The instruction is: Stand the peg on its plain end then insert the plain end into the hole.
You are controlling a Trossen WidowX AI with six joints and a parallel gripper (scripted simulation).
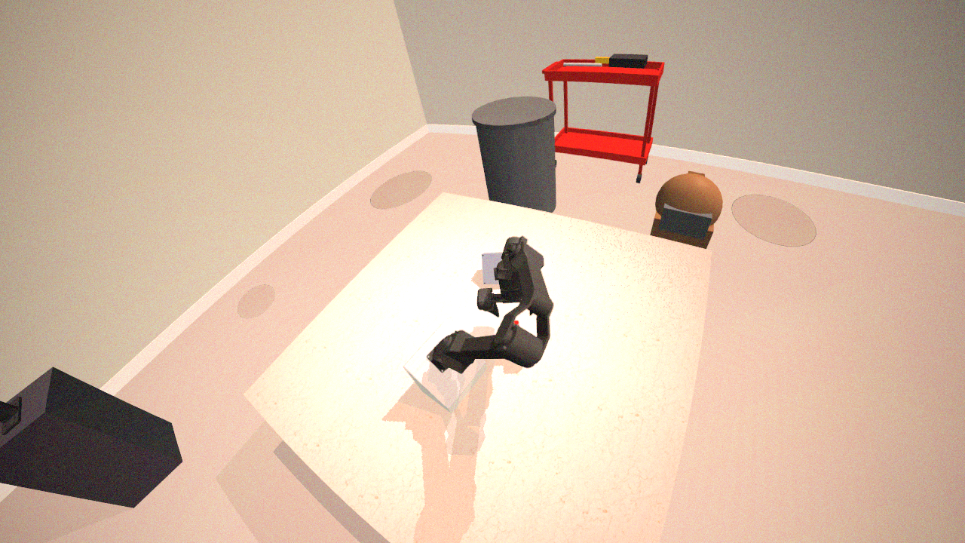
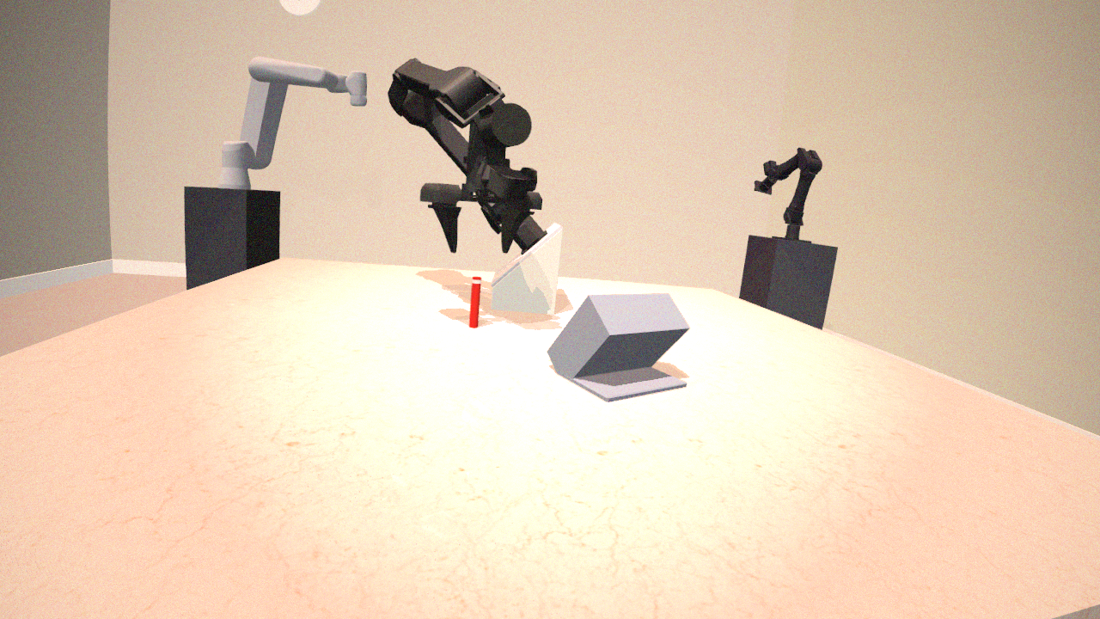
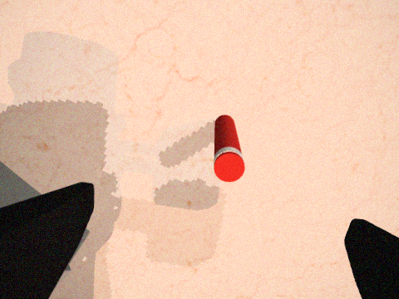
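My gripper tip is now 6 cm above the red peg. The rest, counted from my gripper tip: grey sloped panel (19 cm to the left, 19 cm ahead, 7 cm below).
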